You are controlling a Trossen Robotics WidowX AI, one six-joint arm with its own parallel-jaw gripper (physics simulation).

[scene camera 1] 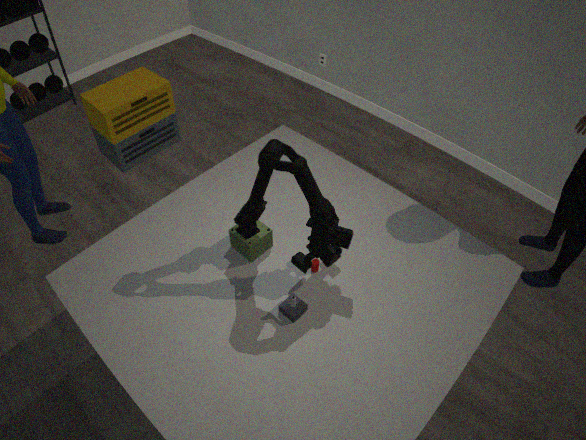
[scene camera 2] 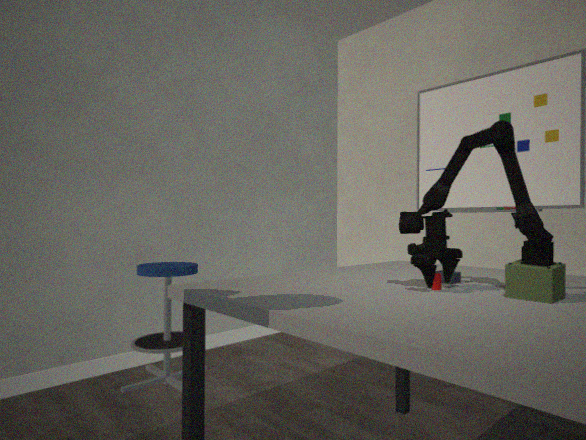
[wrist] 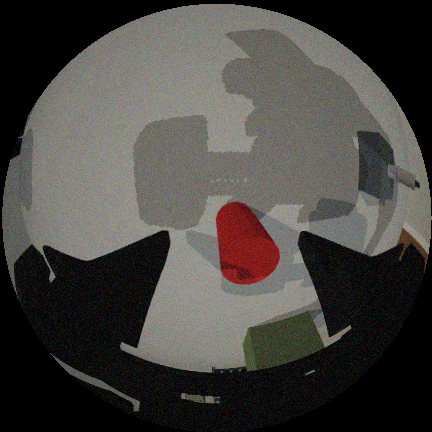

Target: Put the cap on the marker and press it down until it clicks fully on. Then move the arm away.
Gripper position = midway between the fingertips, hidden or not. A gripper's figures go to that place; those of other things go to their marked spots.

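Scene:
I see that my gripper (wrist: 237,238) is 10 cm from the lens. There is a red cap (wrist: 247,254) too, and that cap is 6 cm from the lens.

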